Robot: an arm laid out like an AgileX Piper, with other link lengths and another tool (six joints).
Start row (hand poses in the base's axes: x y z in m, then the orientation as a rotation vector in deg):
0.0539, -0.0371, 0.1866, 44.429, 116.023, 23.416
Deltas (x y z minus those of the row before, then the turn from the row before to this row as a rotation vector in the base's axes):
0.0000, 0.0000, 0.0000, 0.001, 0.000, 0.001
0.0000, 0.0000, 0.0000, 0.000, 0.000, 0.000
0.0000, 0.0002, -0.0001, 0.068, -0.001, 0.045
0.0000, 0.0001, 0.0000, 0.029, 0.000, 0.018
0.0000, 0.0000, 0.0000, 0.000, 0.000, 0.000
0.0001, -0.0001, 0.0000, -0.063, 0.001, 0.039
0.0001, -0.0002, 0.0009, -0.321, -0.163, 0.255
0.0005, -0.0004, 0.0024, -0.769, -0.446, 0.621
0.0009, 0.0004, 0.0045, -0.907, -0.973, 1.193
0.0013, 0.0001, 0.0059, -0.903, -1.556, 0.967
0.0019, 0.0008, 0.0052, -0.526, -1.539, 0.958
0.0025, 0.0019, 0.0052, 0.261, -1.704, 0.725
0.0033, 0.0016, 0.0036, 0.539, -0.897, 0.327
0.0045, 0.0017, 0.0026, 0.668, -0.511, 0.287
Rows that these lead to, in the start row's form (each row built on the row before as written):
0.0539, -0.0371, 0.1866, 44.429, 116.023, 23.418
0.0539, -0.0371, 0.1866, 44.429, 116.023, 23.418
0.0539, -0.0369, 0.1865, 44.426, 116.039, 23.515
0.0539, -0.0368, 0.1865, 44.426, 116.046, 23.556
0.0539, -0.0368, 0.1865, 44.426, 116.046, 23.556
0.0540, -0.0369, 0.1865, 44.349, 116.069, 23.512
0.0541, -0.0371, 0.1874, 43.845, 116.055, 23.374
0.0546, -0.0375, 0.1898, 42.610, 115.968, 23.066
0.0555, -0.0371, 0.1943, 40.553, 115.639, 23.100
0.0568, -0.0370, 0.2002, 38.537, 114.647, 23.164
0.0587, -0.0362, 0.2054, 36.780, 113.622, 23.597
0.0612, -0.0343, 0.2106, 35.697, 112.265, 24.716
0.0645, -0.0327, 0.2142, 35.435, 111.482, 25.668
0.0690, -0.0310, 0.2168, 35.420, 111.030, 26.630

